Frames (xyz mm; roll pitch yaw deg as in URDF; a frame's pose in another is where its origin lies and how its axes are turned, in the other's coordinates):
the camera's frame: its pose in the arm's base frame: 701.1 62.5 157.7 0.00 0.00 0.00
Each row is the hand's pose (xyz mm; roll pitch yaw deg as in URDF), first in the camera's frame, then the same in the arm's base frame.
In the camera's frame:
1: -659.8 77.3 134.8 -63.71 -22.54 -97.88
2: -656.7 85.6 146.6 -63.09 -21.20 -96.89
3: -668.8 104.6 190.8 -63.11 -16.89 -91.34
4: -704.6 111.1 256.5 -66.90 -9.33 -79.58
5: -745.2 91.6 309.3 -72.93 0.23 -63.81
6: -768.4 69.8 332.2 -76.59 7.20 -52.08
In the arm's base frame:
1: 41.3 139.8 292.5 -63.71 -22.54 -97.88
2: 44.4 148.1 304.3 -63.09 -21.20 -96.89
3: 32.3 167.1 348.5 -63.11 -16.89 -91.34
4: -3.5 173.6 414.2 -66.90 -9.33 -79.58
5: -44.1 154.1 467.0 -72.93 0.23 -63.81
6: -67.3 132.3 489.9 -76.59 7.20 -52.08

